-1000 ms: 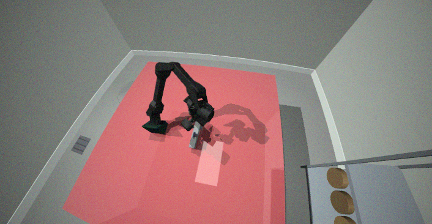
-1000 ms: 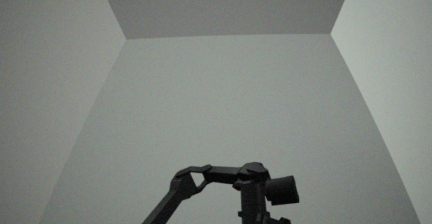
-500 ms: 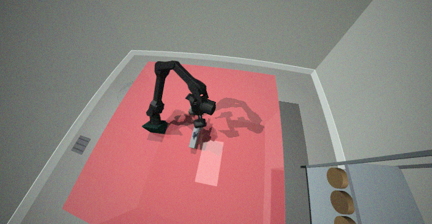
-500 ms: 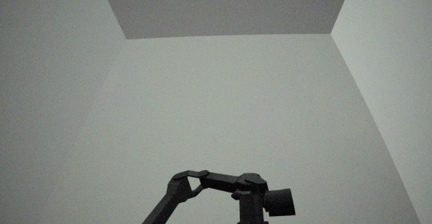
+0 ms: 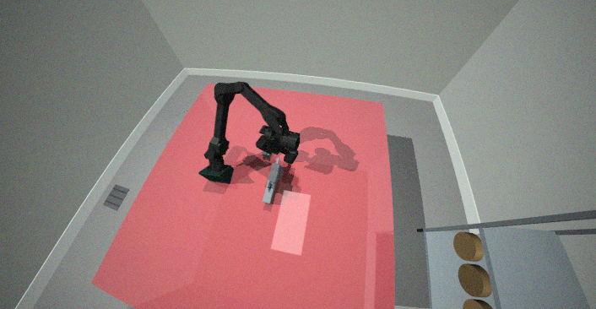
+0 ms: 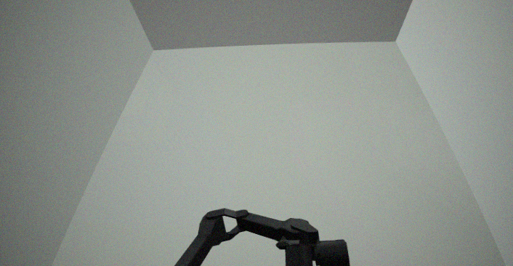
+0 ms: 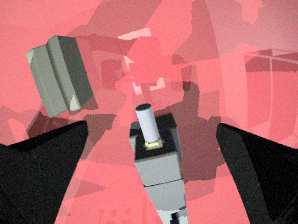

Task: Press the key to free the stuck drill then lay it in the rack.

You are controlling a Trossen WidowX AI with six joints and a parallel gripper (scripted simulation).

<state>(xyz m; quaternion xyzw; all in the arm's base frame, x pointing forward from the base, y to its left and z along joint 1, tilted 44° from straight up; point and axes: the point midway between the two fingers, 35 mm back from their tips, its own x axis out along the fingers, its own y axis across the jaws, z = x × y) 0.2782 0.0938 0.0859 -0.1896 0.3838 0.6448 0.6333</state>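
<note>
Right now my gripper tip is 6 cm to the left of the drill and 3 cm above it. From my gripper tip the other things lie so: key: 14 cm to the right, 2 cm below; rack: 8 cm behind, 5 cm to the left, 6 cm below.
</note>
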